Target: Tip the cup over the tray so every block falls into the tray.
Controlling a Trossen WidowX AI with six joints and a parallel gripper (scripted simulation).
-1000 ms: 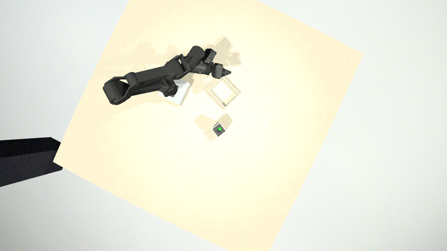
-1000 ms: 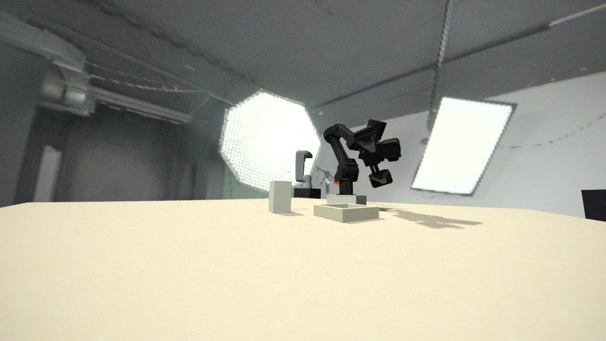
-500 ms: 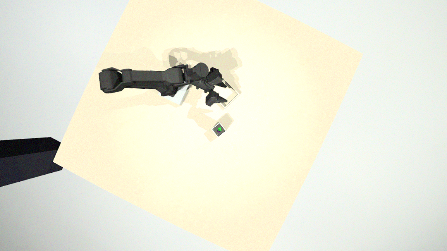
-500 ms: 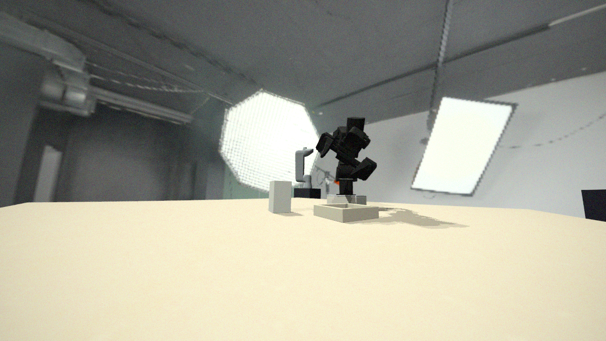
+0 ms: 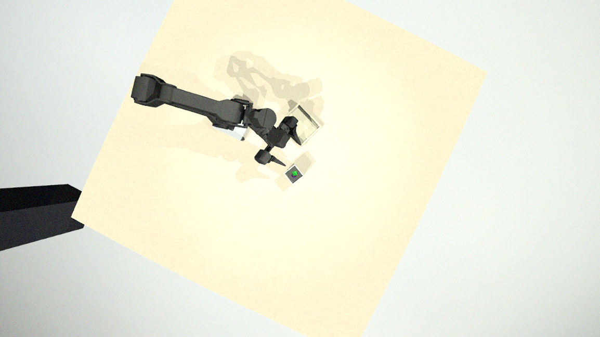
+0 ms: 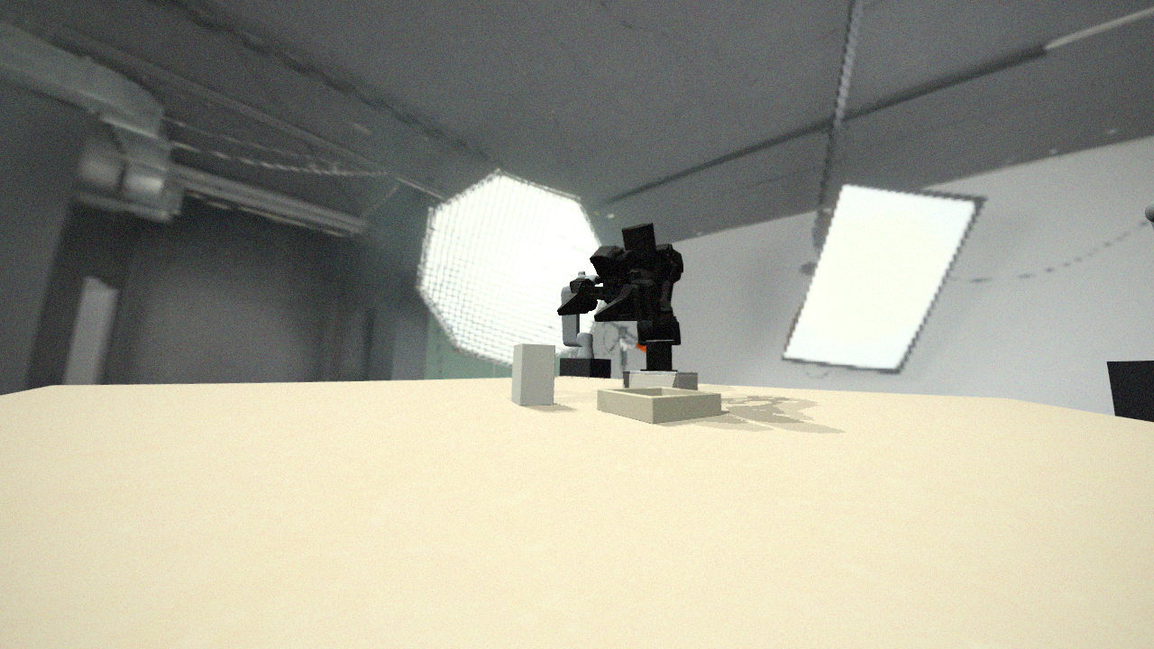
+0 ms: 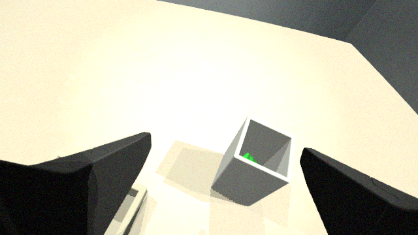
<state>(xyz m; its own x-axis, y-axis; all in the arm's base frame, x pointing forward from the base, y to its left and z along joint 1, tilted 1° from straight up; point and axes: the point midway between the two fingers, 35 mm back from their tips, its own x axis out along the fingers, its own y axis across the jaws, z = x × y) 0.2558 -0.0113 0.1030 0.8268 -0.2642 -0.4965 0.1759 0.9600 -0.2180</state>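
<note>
Right now the green block is 30 mm ahead of my gripper tip, 60 mm to the right of it and 90 mm below it. From my gripper tip the other things lie so: white square cup 30 mm ahead, 60 mm to the right, 120 mm below.
</note>
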